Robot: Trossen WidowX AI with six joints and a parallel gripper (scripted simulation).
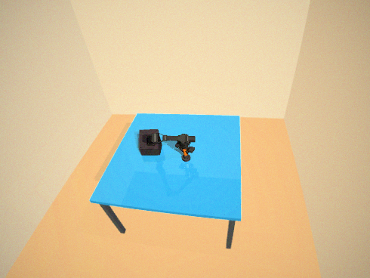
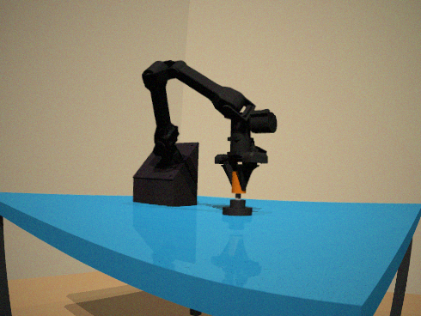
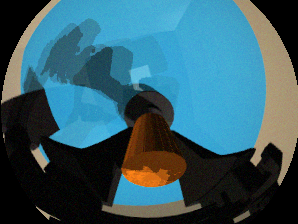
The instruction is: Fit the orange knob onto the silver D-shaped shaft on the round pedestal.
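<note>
Now: the orange knob 3 cm above my gripper tip. The rest, counted from my gripper tip: round pedestal 4 cm below.
</note>
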